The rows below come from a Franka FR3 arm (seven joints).
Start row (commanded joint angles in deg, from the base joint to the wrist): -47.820 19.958 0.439 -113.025 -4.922 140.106 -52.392
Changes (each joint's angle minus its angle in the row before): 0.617 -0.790 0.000 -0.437 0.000 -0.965 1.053; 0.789 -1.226 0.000 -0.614 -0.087 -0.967 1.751; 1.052 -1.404 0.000 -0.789 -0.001 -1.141 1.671; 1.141 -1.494 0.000 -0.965 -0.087 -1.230 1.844; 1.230 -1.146 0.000 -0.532 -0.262 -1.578 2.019; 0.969 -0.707 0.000 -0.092 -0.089 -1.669 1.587; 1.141 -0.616 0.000 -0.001 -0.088 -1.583 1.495; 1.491 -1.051 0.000 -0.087 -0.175 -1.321 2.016; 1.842 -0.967 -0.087 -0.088 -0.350 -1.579 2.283
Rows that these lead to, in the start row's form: -47.203 19.168 0.439 -113.462 -4.922 139.141 -51.339; -46.414 17.942 0.439 -114.076 -5.009 138.174 -49.588; -45.362 16.538 0.439 -114.865 -5.010 137.033 -47.917; -44.221 15.044 0.439 -115.830 -5.097 135.803 -46.073; -42.991 13.898 0.439 -116.362 -5.359 134.225 -44.054; -42.022 13.191 0.439 -116.454 -5.448 132.556 -42.467; -40.881 12.575 0.439 -116.455 -5.536 130.973 -40.972; -39.390 11.524 0.439 -116.542 -5.711 129.652 -38.956; -37.548 10.557 0.352 -116.630 -6.061 128.073 -36.673
